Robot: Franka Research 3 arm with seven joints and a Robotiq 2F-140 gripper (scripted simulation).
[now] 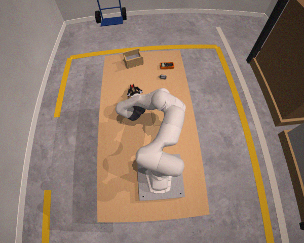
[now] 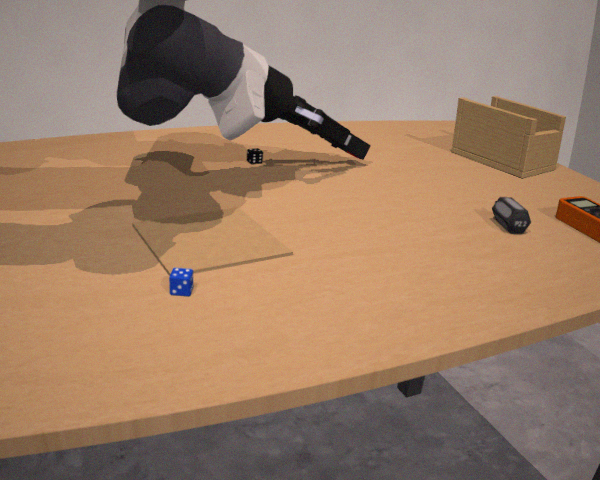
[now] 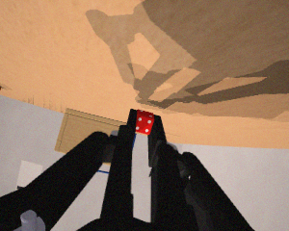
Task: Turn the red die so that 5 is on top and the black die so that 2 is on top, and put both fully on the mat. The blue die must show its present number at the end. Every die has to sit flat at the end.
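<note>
My hand is 20 mm short of the red die, 20 mm above it and 10 mm to the right of it. Also, from my hand: dark grey device 270 mm to the right, 110 mm ahead, 20 mm below; black die 140 mm behind, 40 mm to the left, 30 mm below; wooden box 340 mm ahead, 10 mm to the right, 10 mm above.
</note>
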